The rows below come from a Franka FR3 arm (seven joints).
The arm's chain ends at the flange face. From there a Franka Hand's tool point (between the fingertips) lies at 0.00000 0.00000 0.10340 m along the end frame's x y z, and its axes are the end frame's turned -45 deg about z.
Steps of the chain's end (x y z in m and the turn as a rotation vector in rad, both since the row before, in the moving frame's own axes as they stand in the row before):
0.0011, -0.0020, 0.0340, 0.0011, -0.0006, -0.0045
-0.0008, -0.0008, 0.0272, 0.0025, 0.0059, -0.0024
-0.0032, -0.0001, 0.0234, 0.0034, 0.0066, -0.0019
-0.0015, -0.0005, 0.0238, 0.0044, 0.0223, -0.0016
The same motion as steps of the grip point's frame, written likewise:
0.0022, -0.0008, 0.0340, 0.0012, 0.0004, -0.0045
0.0006, -0.0009, 0.0272, -0.0024, 0.0059, -0.0024
-0.0015, -0.0021, 0.0234, -0.0023, 0.0071, -0.0019
0.0012, -0.0001, 0.0238, -0.0127, 0.0189, -0.0016

